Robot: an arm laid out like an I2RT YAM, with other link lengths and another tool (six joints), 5 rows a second.
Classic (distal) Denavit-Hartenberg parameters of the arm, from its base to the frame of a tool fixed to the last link. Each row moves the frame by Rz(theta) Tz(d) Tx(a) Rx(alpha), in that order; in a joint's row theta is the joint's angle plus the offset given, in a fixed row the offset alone. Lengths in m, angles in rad.
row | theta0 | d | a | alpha
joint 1 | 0 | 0.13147 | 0.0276 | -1.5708
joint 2 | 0 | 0 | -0.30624 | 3.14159
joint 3 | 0.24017 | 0 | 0.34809 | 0
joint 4 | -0.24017 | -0.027 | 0.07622 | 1.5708
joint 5 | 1.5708 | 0.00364 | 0 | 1.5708
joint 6 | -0.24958 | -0.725 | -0.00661 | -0.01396
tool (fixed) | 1.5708 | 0.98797 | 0 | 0
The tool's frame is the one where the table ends.
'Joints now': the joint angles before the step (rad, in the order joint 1, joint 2, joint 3, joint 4, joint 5, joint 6). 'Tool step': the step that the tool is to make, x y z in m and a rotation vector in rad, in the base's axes. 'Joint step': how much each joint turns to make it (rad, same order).
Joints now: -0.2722 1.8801 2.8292 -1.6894 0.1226 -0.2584
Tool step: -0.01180 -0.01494 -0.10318 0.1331 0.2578 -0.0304
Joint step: -0.0709 -0.0537 -0.3393 -0.0004 -0.0629 0.0000
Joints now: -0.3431 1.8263 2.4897 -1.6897 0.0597 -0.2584
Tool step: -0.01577 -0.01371 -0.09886 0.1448 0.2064 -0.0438
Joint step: -0.0752 0.0012 -0.2731 0.0289 -0.0652 -0.0046
